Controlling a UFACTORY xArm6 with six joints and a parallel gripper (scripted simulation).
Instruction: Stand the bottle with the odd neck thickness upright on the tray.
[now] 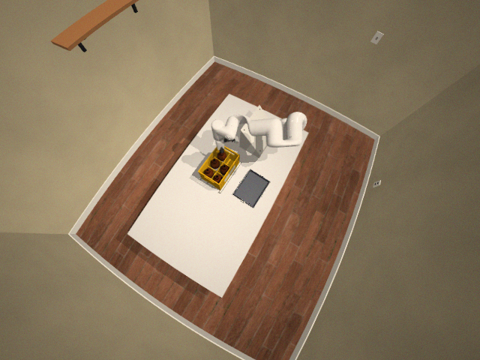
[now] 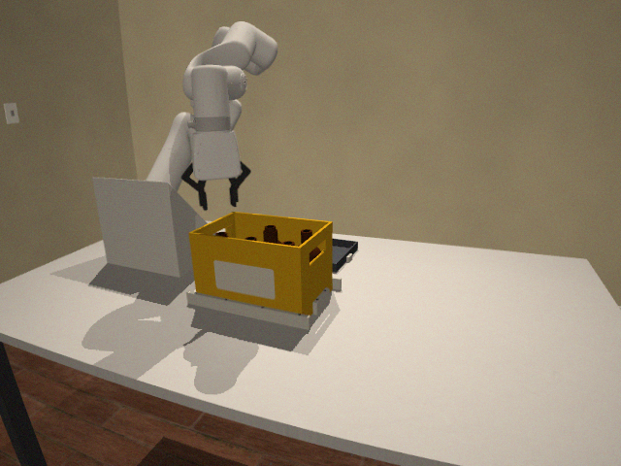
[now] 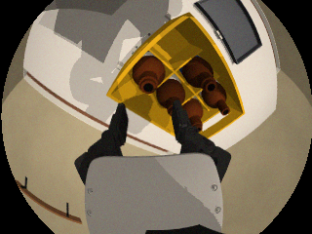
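Right now my hand is 90 mm short of the yellow crate, 30 mm to the right of it and 160 mm above it. Round my hand: dark grey tray (90 mm ahead, 320 mm to the left, 230 mm below); glass bottle (170 mm ahead, 20 mm to the right, 150 mm below).
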